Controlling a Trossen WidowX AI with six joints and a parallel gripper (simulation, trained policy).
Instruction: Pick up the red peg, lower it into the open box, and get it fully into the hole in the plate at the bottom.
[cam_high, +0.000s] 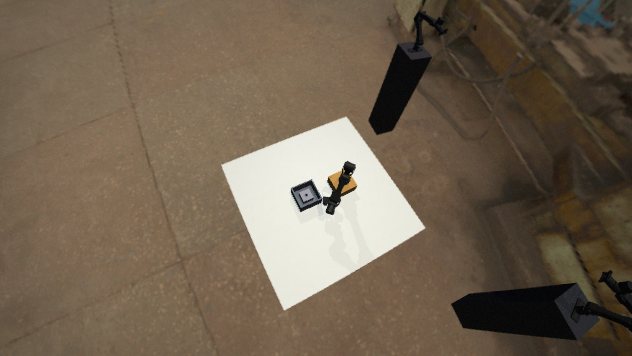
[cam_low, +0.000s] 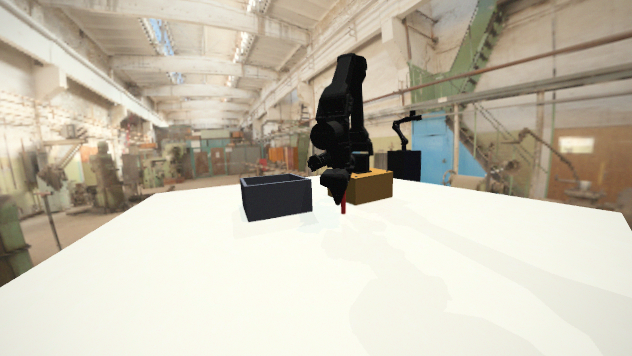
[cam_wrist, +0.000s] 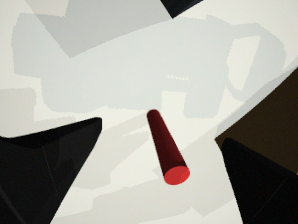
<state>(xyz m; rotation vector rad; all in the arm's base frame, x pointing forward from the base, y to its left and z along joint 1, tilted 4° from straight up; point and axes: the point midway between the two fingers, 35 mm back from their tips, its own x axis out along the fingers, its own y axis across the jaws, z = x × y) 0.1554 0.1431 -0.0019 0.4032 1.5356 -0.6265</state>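
My gripper tip is 1 cm past the red peg and 1 cm above it. Also, from my gripper tip: dark box (17 cm ahead, 14 cm to the right, 2 cm below).
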